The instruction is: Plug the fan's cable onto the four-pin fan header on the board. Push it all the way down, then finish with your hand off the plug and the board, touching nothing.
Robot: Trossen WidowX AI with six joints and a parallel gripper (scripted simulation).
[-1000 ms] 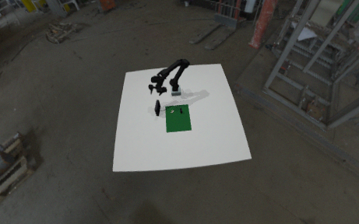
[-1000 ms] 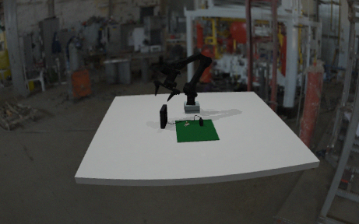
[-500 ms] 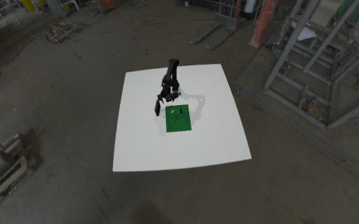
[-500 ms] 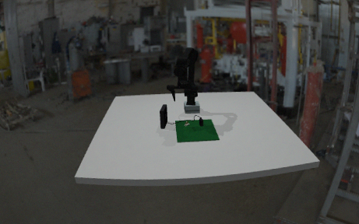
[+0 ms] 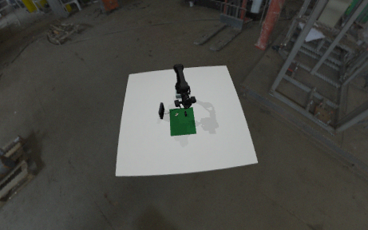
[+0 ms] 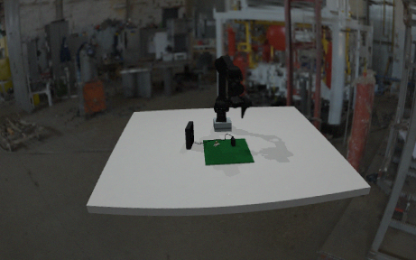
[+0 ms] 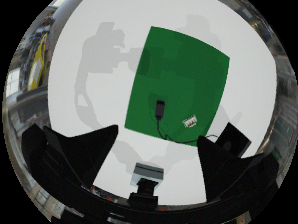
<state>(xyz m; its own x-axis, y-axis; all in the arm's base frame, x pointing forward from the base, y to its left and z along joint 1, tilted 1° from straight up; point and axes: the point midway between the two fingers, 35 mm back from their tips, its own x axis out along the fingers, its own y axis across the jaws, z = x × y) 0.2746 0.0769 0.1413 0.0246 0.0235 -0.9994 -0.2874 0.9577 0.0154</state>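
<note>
My gripper tip is now 140 mm above the black plug and 10 mm past it. From my gripper tip the other things lie so: green board 170 mm below, 60 mm ahead, 40 mm to the right; pale four-pin header 160 mm below, 90 mm to the right, 10 mm behind; black fan 230 mm to the right, 100 mm below, 20 mm behind.
</note>
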